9 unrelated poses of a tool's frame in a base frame.
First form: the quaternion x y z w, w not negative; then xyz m.
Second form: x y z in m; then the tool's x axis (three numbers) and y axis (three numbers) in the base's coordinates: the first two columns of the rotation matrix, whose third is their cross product. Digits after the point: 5 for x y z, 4 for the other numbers.
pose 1, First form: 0.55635 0.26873 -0.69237 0.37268 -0.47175 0.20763 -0.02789
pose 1, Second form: -0.47175 0.20763 -0.02789 -0.1032 -0.2170 -0.9707 0.8151 -0.5778 0.0426
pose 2, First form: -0.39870 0.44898 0.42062 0.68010 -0.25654 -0.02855 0.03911
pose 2, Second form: -0.25654 -0.02855 0.03911 0.2430 0.2141 -0.9461 -0.9301 0.3282 -0.1646
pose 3, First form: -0.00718 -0.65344 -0.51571 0.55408 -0.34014 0.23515 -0.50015
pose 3, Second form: -0.34014 0.23515 -0.50015 -0.3859 -0.5621 0.7315 0.5809 0.4680 0.6660
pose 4, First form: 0.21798 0.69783 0.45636 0.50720 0.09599 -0.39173 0.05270
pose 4, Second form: 0.09599 -0.39173 0.05270 -0.3905 0.7672 -0.5089 -0.1587 0.4884 0.8580
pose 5, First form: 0.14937 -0.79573 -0.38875 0.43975 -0.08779 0.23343 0.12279
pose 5, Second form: -0.08779 0.23343 0.12279 -0.5686 -0.5796 0.5837 0.1042 0.6531 0.7500
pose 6, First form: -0.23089 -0.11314 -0.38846 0.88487 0.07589 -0.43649 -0.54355
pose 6, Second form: 0.07589 -0.43649 -0.54355 0.6726 -0.6352 0.3796 0.7397 0.5916 -0.3207
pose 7, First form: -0.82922 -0.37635 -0.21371 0.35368 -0.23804 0.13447 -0.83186
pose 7, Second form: -0.23804 0.13447 -0.83186 0.6254 0.4730 0.6206 0.7753 -0.4665 -0.4257
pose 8, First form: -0.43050 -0.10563 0.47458 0.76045 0.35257 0.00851 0.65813
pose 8, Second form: 0.35257 0.00851 0.65813 0.5272 0.8127 -0.2480 -0.6308 0.1789 -0.7550
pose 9, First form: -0.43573 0.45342 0.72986 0.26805 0.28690 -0.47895 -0.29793
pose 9, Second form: 0.28690 -0.47895 -0.29793 -0.4766 -0.0039 -0.8791 -0.7864 -0.4451 0.4283
